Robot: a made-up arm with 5 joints. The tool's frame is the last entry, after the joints.
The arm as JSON. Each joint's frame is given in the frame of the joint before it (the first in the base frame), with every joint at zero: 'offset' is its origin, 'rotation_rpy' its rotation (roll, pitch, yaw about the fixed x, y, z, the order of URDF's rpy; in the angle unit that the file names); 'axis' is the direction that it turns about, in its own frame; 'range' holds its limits. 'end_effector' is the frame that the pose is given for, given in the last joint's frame.
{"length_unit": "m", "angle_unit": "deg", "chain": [
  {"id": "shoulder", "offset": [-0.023, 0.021, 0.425], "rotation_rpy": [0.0, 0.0, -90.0], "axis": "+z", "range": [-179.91, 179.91]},
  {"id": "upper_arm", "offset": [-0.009, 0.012, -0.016], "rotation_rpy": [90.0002, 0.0, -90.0], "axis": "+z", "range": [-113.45, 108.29]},
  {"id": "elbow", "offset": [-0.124, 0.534, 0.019], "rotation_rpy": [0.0, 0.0, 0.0], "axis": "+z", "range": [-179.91, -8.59]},
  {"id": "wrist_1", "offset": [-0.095, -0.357, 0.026], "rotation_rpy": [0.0, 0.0, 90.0], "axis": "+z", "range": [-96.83, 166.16]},
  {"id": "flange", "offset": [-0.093, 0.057, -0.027], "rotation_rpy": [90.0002, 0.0, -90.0], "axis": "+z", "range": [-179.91, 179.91]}
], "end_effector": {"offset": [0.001, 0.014, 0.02], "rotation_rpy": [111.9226, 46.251, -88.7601]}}
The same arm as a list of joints. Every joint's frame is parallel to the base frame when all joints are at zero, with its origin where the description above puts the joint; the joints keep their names.
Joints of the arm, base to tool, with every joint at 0 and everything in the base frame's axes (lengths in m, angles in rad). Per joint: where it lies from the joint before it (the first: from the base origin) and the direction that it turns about. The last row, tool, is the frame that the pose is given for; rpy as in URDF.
shoulder: offset -0.0230 0.0210 0.4250 axis +z
upper_arm: offset 0.0120 0.0090 -0.0160 axis +y
elbow: offset 0.1240 0.0190 0.5340 axis +y
wrist_1: offset 0.0950 0.0260 -0.3570 axis +y
flange: offset 0.0570 -0.0270 -0.0930 axis -z
tool: offset -0.0010 0.0140 -0.0200 rpy -1.1882 -0.8072 -1.5924
Joint limits (rad, base to tool): -3.1400..3.1400 -1.9801..1.8900 -3.1400..-0.1499 -1.6900..2.9000 -3.1400..3.1400

